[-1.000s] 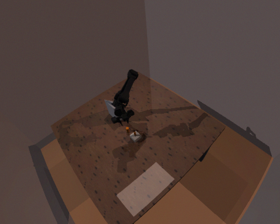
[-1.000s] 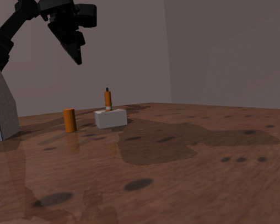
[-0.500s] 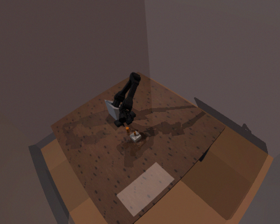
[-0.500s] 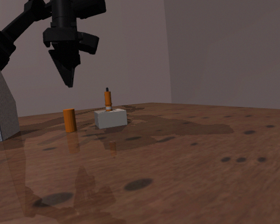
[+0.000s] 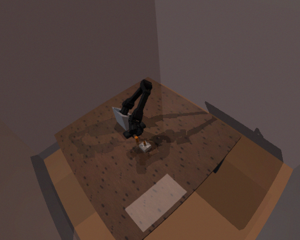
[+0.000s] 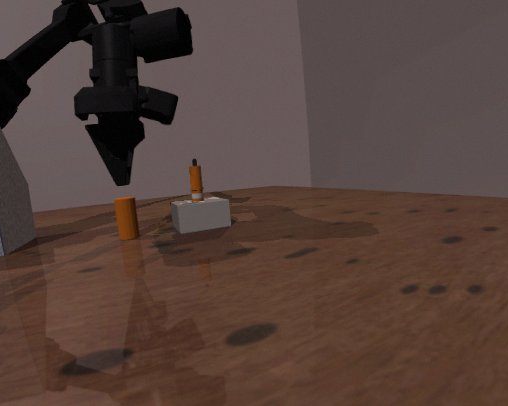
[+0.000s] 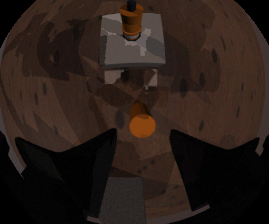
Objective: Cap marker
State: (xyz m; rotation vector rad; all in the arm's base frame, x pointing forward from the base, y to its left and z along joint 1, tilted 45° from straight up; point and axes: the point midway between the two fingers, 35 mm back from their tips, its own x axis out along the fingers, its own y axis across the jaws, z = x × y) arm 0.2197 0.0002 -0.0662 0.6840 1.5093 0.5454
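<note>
Now: the orange cap 4 cm below my gripper tip. Round my gripper tip: white holder block: 10 cm ahead, 5 cm below, 1 cm to the left.
</note>
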